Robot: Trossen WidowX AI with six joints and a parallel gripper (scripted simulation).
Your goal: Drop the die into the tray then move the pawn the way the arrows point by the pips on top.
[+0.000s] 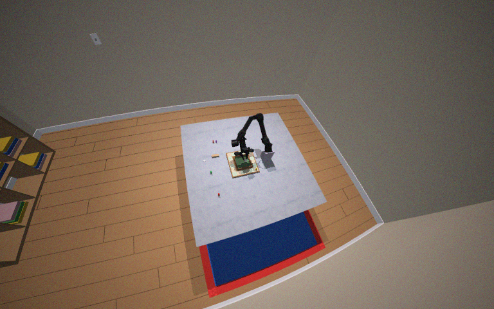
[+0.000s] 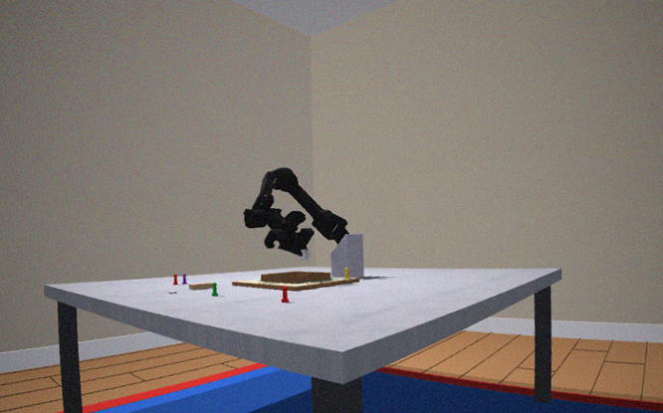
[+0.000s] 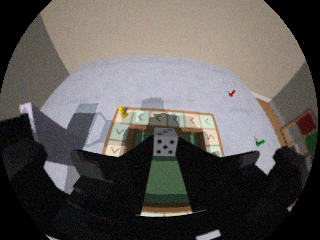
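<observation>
The white die lies right at my gripper tip. Round my gripper tip: small wooden block: 260 mm ahead, 180 mm to the right, 80 mm below; green dice tray: 80 mm below, 30 mm to the right, 10 mm ahead; yellow pawn: 100 mm behind, 90 mm to the left, 60 mm below.
</observation>
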